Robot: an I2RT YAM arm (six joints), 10 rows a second.
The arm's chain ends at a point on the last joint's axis. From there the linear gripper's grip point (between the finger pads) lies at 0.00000 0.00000 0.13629 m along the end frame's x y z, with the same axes.
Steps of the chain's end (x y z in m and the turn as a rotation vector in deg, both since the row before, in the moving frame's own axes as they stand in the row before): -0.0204 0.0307 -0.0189 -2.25 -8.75 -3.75; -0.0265 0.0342 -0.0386 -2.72 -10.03 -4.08; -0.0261 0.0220 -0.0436 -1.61 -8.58 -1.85; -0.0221 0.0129 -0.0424 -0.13 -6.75 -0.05; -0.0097 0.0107 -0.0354 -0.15 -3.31 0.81; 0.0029 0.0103 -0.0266 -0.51 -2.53 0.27; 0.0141 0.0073 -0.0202 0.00 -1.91 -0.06; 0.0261 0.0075 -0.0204 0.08 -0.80 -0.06
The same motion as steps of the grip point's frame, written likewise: -0.0409 0.0367 -0.0206 -2.25 -8.75 -3.75; -0.0500 0.0415 -0.0408 -2.72 -10.03 -4.08; -0.0464 0.0261 -0.0452 -1.61 -8.58 -1.85; -0.0381 0.0132 -0.0433 -0.13 -6.75 -0.05; -0.0176 0.0110 -0.0356 -0.15 -3.31 0.81; -0.0031 0.0115 -0.0267 -0.51 -2.53 0.27; 0.0096 0.0073 -0.0203 0.00 -1.91 -0.06; 0.0242 0.0073 -0.0204 0.08 -0.80 -0.06
